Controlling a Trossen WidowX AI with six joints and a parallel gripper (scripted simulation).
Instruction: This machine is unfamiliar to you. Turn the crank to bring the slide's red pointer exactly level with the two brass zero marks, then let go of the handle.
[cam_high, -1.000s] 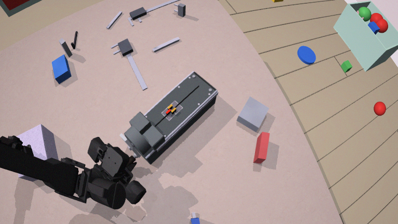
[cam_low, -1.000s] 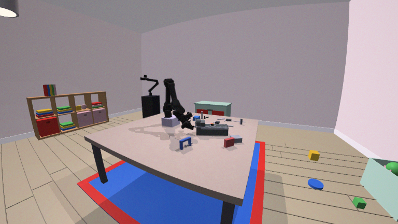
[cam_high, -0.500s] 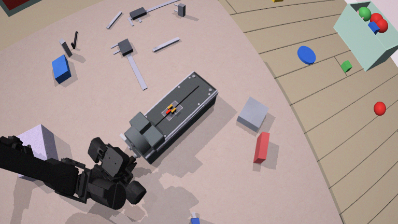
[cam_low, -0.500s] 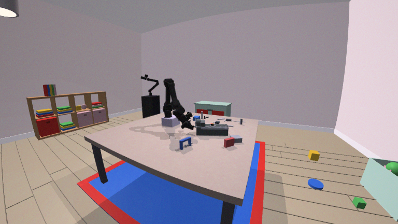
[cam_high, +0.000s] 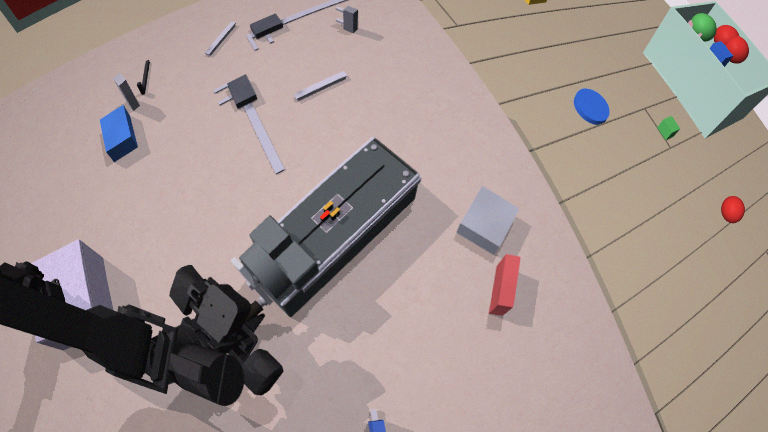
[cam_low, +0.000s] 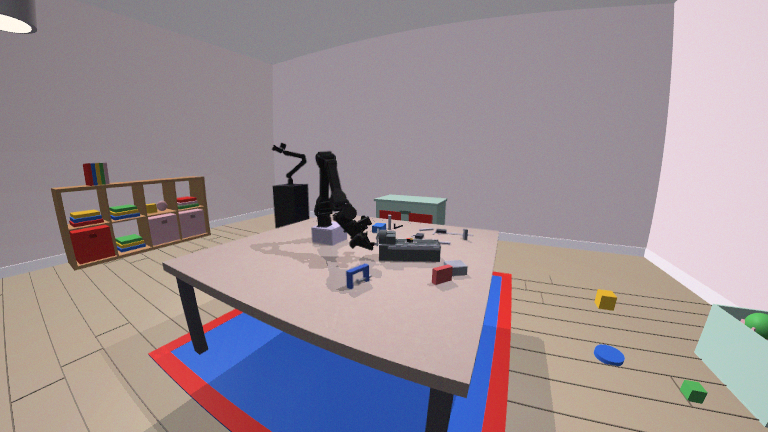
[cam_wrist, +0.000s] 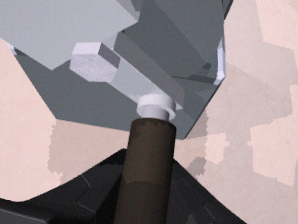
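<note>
My gripper tip is now 2 cm below the dark brown crank handle and 2 cm past it. Round my gripper tip: red pointer: 14 cm ahead, 6 cm to the left, 4 cm above; then red block: 31 cm ahead, 15 cm to the right, 2 cm below; then grey block: 35 cm ahead, 5 cm to the right, 3 cm below.
</note>
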